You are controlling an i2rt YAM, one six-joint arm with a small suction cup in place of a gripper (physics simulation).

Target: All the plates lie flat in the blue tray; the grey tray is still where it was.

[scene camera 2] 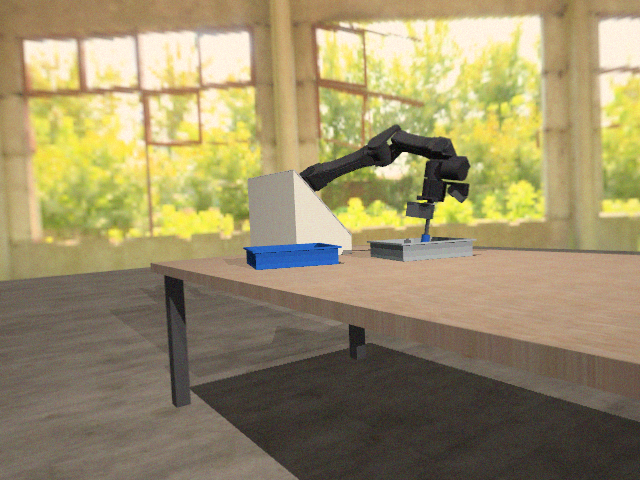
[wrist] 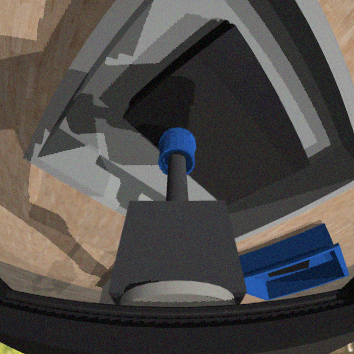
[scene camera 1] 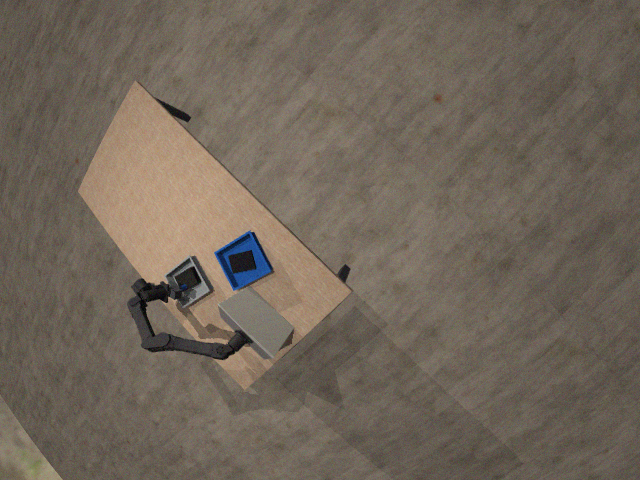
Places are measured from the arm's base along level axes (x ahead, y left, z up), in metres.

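Where they show: end effector, tool point: (wrist: 176,144) (scene camera 1: 185,287); arm's base, origin of the base link: (scene camera 2: 293,200) (scene camera 1: 243,335).
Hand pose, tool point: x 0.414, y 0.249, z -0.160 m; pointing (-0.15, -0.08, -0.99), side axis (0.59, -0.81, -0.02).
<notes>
Each offset is from my tool point to the top centre of the thing. Level surfaces: height alone.
A black square plate @(0.027 m ahead, 0.034 m right, 0.002 m down) (scene camera 1: 189,277) (wrist: 246,116) lies flat in the grey tray @(0.011 m ahead, 0.032 m right, 0.013 m up) (scene camera 1: 205,286) (scene camera 2: 447,249) (wrist: 281,70) near the table's edge. My suction cup (scene camera 1: 183,287) (scene camera 2: 426,237) (wrist: 176,147) reaches down into the grey tray and sits on this plate near its corner. The plate still rests on the tray floor. A second black plate @(0.121 m back, 0.381 m right, 0.024 m down) (scene camera 1: 242,261) (wrist: 289,268) lies flat in the blue tray @(0.126 m back, 0.402 m right, 0.013 m up) (scene camera 1: 223,259) (scene camera 2: 291,256) (wrist: 298,246), which stands to the right of the grey tray in the overhead view.
A grey wedge-shaped block (scene camera 1: 256,321) (scene camera 2: 290,210) carries the arm's base, close to both trays. The table edge (scene camera 1: 151,305) runs just beside the grey tray. The long far part of the wooden table @(0.037 m down) (scene camera 1: 151,181) (scene camera 2: 461,295) stretches away from the trays.
</notes>
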